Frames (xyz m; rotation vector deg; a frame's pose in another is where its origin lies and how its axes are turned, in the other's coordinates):
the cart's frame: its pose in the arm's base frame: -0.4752 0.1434 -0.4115 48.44 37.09 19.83
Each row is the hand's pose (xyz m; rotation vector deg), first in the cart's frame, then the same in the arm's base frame.
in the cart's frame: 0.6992 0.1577 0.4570 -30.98 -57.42 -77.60
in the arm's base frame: 0.3474 0.3441 -0.3363 -6.75 2.62 -60.17
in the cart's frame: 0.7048 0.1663 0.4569 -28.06 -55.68 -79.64
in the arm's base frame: 0.3513 0.3524 -0.3318 -5.28 5.23 -62.15
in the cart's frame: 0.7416 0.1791 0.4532 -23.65 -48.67 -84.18
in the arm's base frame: 0.3764 0.3819 -0.3380 -3.96 13.35 -64.83
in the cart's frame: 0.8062 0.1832 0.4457 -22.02 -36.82 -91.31
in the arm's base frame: 0.4203 0.4226 -0.3635 -6.77 25.64 -67.14
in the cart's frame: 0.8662 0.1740 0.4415 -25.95 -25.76 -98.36
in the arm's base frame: 0.4633 0.4508 -0.3961 -14.65 35.70 -67.90
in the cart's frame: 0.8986 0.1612 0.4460 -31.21 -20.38 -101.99
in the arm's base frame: 0.4912 0.4572 -0.4165 -21.57 39.61 -67.35
